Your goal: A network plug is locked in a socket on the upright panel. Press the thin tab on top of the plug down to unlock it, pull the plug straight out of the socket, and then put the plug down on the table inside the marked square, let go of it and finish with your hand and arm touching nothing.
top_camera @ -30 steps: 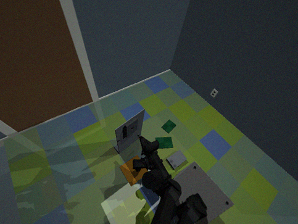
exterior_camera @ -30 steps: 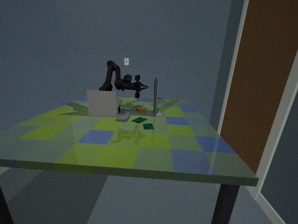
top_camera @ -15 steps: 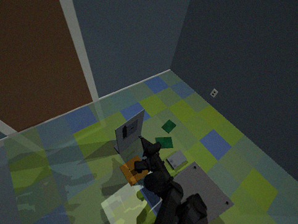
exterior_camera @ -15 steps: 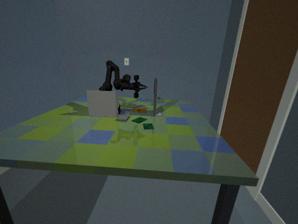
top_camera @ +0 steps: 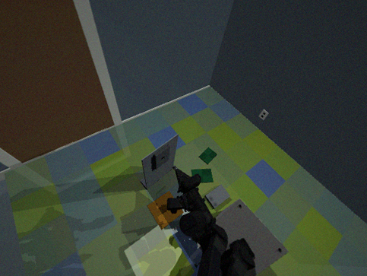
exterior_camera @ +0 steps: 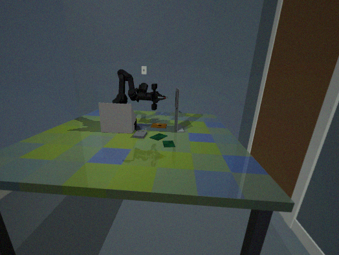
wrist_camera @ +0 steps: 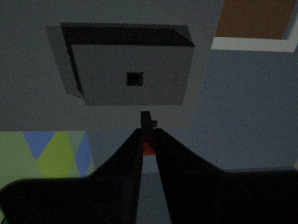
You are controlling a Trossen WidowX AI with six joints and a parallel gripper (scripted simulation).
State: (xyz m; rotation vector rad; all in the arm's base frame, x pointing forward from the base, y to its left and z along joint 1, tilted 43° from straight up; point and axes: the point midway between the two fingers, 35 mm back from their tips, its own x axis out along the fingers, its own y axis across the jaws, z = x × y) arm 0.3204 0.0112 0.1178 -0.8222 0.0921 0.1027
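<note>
Now: the orange patch 24 cm below my gripper tip, 7 cm to the left of it and 6 cm behind it. Also, from my gripper tip: grey upright panel (10 cm below, 9 cm ahead, 2 cm to the left); then red plug (right at my gripper tip); then grey plate (23 cm below, 18 cm to the right, 14 cm behind).
</note>
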